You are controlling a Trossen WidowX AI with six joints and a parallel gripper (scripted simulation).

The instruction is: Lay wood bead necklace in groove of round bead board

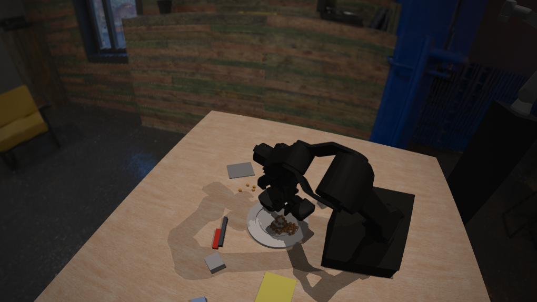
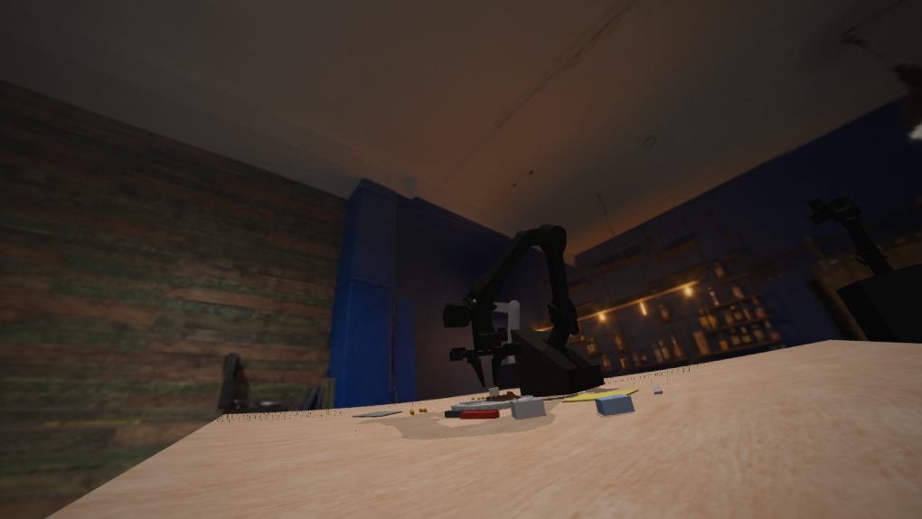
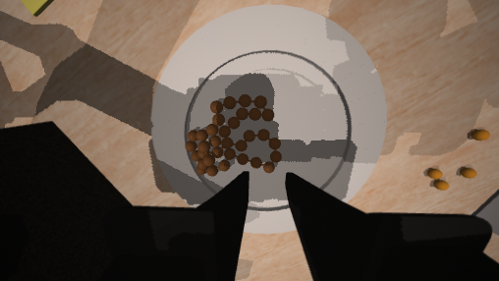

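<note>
The round white bead board lies 4 cm below my gripper tip, 1 cm to the left of it and 1 cm ahead of it. Also, from my gripper tip: grey block 21 cm to the left, 15 cm ahead, 3 cm below; dark bar 17 cm ahead, 11 cm to the left, 4 cm below; pale cube 13 cm behind, 10 cm to the right, 3 cm below.
</note>
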